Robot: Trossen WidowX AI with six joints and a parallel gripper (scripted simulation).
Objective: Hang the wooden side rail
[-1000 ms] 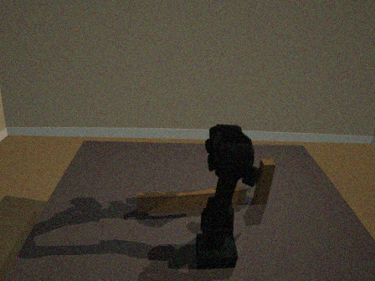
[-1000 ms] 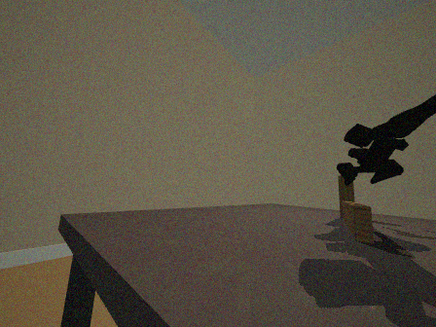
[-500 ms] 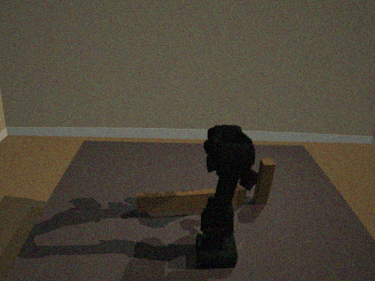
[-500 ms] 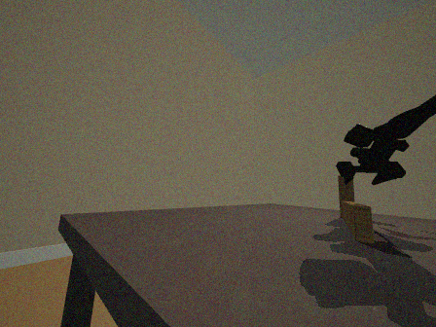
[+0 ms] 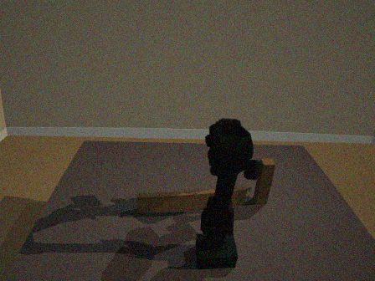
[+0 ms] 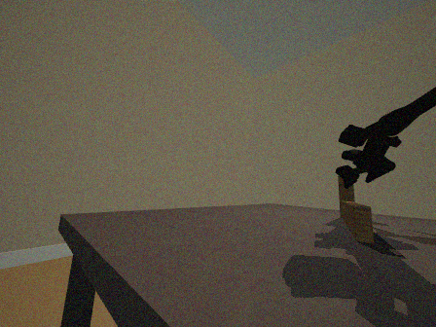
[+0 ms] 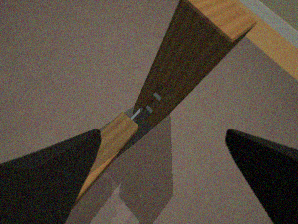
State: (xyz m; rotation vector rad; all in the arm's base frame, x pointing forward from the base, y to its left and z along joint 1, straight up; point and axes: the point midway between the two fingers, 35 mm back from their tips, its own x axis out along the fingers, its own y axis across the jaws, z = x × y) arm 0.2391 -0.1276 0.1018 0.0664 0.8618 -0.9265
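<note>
Now: gripper tip 90 mm to the left of the headboard post, 60 mm above it and 30 mm short of it.
</note>
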